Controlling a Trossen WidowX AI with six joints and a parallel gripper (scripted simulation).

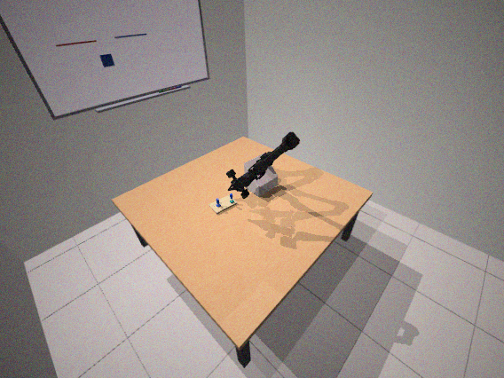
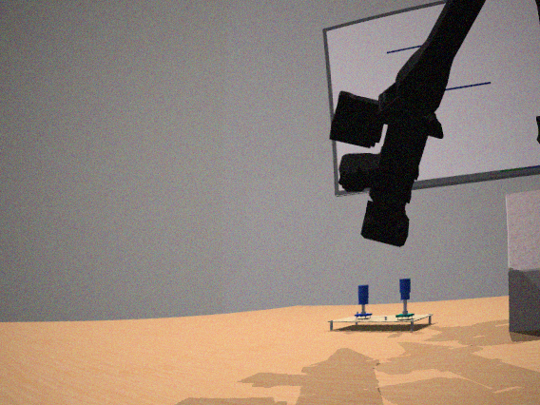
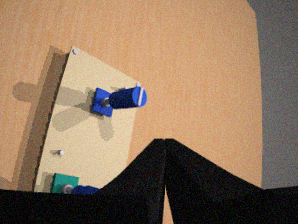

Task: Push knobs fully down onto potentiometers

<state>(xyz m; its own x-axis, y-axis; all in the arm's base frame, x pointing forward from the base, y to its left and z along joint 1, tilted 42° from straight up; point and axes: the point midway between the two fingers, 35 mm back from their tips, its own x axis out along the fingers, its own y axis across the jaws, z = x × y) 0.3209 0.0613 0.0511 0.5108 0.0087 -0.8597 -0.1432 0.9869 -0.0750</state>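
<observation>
The green potentiometer is 11 cm below my gripper tip, 4 cm behind it and 3 cm to the right of it.
</observation>
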